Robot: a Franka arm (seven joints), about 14 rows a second.
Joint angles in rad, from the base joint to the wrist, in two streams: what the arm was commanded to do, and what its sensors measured. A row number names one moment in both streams.
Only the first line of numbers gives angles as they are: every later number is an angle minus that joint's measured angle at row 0.
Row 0, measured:
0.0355 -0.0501 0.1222 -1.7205 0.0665 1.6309 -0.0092
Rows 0 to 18, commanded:
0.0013 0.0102 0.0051 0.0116 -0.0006 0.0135 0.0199
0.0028 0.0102 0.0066 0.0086 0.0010 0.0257 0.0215
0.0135 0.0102 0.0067 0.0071 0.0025 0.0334 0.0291
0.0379 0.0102 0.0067 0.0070 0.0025 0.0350 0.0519
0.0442 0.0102 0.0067 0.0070 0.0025 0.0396 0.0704
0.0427 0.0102 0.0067 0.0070 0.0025 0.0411 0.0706
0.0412 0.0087 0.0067 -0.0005 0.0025 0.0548 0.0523
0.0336 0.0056 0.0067 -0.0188 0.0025 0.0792 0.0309
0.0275 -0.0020 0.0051 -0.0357 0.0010 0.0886 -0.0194
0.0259 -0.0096 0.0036 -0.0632 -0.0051 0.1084 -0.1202
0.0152 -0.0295 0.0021 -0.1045 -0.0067 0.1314 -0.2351
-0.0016 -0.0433 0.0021 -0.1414 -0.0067 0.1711 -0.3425
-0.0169 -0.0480 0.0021 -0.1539 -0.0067 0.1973 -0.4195
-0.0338 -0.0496 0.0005 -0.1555 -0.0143 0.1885 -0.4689
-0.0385 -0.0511 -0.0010 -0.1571 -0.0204 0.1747 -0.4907
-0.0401 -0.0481 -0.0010 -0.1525 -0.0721 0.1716 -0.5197
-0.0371 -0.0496 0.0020 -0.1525 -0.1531 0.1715 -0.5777
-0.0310 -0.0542 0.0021 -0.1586 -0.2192 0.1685 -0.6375
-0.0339 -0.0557 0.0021 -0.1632 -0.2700 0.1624 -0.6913
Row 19, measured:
-0.0283 -0.0226 -0.0061 -0.1240 -0.1895 0.1621 -0.5967
